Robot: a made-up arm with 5 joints.
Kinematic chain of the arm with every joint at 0, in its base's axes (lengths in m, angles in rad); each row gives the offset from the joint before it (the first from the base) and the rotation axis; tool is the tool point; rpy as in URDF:
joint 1: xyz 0 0 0.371 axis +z
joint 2: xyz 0 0 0 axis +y
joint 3: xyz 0.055 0 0.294 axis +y
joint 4: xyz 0.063 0 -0.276 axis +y
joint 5: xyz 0.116 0 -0.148 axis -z
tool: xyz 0 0 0 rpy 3.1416 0 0
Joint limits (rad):
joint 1: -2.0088..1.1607
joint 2: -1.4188..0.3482
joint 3: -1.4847..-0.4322
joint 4: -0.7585..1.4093
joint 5: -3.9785..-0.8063
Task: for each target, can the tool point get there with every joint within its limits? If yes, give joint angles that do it. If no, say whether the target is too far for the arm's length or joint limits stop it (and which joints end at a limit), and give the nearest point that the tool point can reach.
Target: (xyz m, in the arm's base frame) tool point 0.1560 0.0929 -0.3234
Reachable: no: joint limits stop it (at a limit: joint 2, joint 3) | nearest point 0.1911 0.1138 0.1714 | short by 0.497 m
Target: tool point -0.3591 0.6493 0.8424
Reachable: no: too far | nearest point -0.2191 0.3961 0.8237 | short by 0.290 m
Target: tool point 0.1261 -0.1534 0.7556
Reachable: yes | joints -0.8828 -1.0649 -0.7322 0.5056 -1.8959
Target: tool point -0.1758 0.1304 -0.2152
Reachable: no: joint limits stop it (at a limit: joint 1, joint 2, joint 3) | nearest point 0.0715 0.1644 0.1802 | short by 0.468 m
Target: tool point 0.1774 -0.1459 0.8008
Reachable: yes | joints -0.6883 -0.8825 -1.0145 0.7086 -1.4618
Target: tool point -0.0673 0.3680 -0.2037
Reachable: no: joint limits stop it (at a limit: joint 1, joint 2, joint 3) | nearest point 0.1045 0.2403 0.1724 | short by 0.433 m
